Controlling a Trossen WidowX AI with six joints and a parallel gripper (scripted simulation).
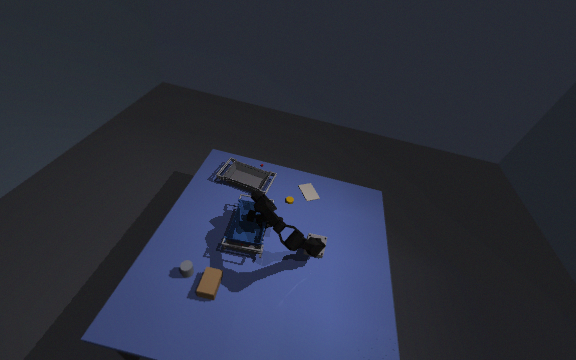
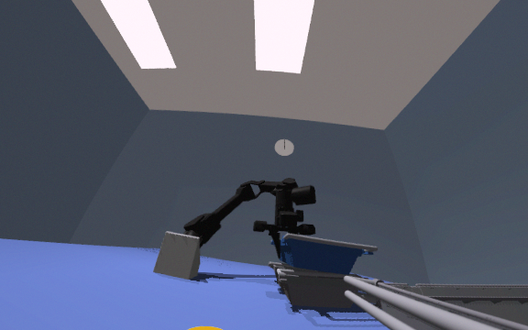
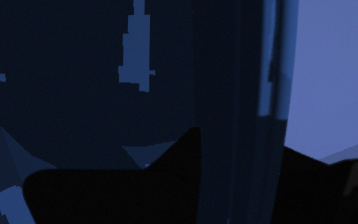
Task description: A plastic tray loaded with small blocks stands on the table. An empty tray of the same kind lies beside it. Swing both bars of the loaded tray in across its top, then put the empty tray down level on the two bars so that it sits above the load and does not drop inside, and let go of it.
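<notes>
The blue tray lies 80 mm ahead of my gripper tip, 30 mm above it and 10 mm to the right of it. From my gripper tip the other things lie so: tan block (310 mm to the left, 210 mm ahead, 60 mm below); then grey cylinder (330 mm ahead, 250 mm to the left, 50 mm below); then yellow disc (300 mm to the right, 150 mm behind, 80 mm below).
</notes>
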